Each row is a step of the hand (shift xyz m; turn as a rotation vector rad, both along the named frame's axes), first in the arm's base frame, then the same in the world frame.
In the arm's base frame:
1: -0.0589 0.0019 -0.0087 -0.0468 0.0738 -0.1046
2: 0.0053 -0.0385 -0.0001 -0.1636 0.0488 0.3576
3: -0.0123 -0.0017 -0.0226 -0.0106 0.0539 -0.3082
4: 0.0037 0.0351 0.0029 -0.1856 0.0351 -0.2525
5: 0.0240 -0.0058 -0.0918 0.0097 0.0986 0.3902
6: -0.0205 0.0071 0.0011 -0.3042 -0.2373 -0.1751
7: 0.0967 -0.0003 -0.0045 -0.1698 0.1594 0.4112
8: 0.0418 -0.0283 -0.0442 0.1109 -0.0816 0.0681
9: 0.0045 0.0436 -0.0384 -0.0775 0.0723 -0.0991
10: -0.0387 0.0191 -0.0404 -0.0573 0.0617 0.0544
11: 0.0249 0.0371 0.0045 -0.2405 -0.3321 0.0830
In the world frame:
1: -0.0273 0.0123 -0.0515 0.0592 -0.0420 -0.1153
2: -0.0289 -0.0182 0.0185 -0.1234 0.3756 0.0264
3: -0.0029 -0.0159 -0.0201 0.1062 -0.2343 -0.1783
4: 0.0302 0.0163 -0.0087 -0.0129 -0.1393 -0.2826
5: 0.0278 -0.0878 -0.0235 0.0011 0.3691 0.1607
6: -0.0051 0.0105 -0.0183 -0.3163 -0.1523 -0.2373
7: 0.0513 -0.0348 0.0744 -0.0472 0.4702 0.0064
8: 0.0082 -0.0628 0.0221 -0.0242 -0.0126 0.1512
9: 0.0467 -0.0153 -0.0313 0.0407 -0.0282 -0.1364
10: 0.0043 -0.0137 -0.0574 0.0090 0.0907 -0.0418
11: 0.0426 0.0117 0.0081 -0.4175 0.0053 -0.0261

